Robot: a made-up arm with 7 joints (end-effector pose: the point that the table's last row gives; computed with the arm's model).
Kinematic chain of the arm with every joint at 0, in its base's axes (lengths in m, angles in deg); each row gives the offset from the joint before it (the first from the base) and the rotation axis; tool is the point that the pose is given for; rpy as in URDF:
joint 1: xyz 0 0 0.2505 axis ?
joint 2: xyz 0 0 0 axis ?
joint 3: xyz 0 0 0.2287 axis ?
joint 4: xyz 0.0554 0 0 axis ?
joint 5: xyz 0.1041 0 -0.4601 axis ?
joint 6: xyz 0 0 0 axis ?
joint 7: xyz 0.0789 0 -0.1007 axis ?
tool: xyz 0 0 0 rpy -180 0 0
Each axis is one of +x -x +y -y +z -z.
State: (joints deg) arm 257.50 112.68 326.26 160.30 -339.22 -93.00 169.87
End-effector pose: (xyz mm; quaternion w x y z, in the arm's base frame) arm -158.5 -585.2 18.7 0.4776 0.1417 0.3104 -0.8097
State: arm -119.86 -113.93 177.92 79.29 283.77 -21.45 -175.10
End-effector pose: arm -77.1 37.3 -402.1 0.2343 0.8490 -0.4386 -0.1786
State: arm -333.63 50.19 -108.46 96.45 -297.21 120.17 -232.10
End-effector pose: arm 428.9 -382.9 506.2 0.0390 0.1142 0.9830 0.1386
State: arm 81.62 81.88 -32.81 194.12 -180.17 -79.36 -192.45
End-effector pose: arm 71.3 605.9 366.0 0.0771 0.5970 0.7007 0.3829
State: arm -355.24 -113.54 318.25 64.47 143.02 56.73 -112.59
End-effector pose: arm -255.3 -429.7 661.9 0.2896 0.3895 -0.0124 -0.8742
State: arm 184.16 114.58 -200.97 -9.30 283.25 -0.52 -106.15
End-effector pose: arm 264.1 61.2 491.5 0.7807 0.0455 0.5991 0.1717
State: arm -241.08 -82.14 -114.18 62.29 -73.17 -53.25 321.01
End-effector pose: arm 538.1 121.4 167.1 0.1425 -0.4755 -0.2484 -0.8318
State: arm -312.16 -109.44 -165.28 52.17 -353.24 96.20 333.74
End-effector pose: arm 260.4 91.3 -142.4 0.9689 -0.1759 0.1459 0.0945
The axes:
joint 1: +z
joint 2: +y
joint 3: +z
joint 4: -y
joint 5: -z
joint 6: +y
joint 7: -z

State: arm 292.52 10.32 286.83 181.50 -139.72 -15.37 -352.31
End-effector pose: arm 82.0 -186.7 990.1 0.6708 0.1270 0.1625 -0.7124
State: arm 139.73 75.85 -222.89 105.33 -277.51 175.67 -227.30
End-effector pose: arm -371.9 55.1 680.8 0.3878 -0.5785 0.7174 0.0160
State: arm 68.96 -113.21 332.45 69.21 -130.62 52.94 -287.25
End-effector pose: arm 174.2 -440.5 711.3 0.0988 -0.3729 0.4885 -0.7827
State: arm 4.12 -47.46 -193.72 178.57 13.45 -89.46 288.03
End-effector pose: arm -357.8 -35.6 769.6 0.7762 -0.2130 0.2740 -0.5264
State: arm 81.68 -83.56 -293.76 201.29 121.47 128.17 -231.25
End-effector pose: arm 112.8 -637.9 109.6 0.0929 -0.2055 -0.9138 -0.3379
